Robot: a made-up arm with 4 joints.
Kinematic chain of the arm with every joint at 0, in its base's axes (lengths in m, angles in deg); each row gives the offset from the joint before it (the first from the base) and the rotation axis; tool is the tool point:
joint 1: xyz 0 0 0.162 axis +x
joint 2: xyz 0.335 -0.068 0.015 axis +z
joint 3: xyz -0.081 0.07 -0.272 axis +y
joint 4: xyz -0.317 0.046 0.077 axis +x
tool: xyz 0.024 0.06 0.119
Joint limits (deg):
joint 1: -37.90..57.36
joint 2: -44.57..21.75
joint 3: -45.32..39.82
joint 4: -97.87..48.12
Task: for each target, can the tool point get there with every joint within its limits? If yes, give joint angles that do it. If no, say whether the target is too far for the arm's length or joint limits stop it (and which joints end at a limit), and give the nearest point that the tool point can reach.
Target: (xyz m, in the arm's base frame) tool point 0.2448 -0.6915 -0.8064
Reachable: no: too far | nearest point 0.1119 -0.1102 -0.3408 | short by 0.757 m
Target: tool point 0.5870 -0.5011 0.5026
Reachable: no: joint limits stop it (at a limit: joint 1, joint 2, joint 3) | nearest point 0.3091 0.0054 0.3386 | short by 0.601 m
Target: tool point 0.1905 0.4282 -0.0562
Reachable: yes | joints 15.06 -37.58 -24.64 -69.29
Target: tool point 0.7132 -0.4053 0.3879
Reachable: no: joint limits stop it (at a limit: joint 1, joint 2, joint 3) | nearest point 0.3159 0.0119 0.3453 | short by 0.578 m
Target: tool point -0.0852 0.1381 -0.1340
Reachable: yes | joints -0.01 0.37 -37.08 -17.40
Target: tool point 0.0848 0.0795 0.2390
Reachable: yes | joints 14.72 -2.40 25.58 10.29
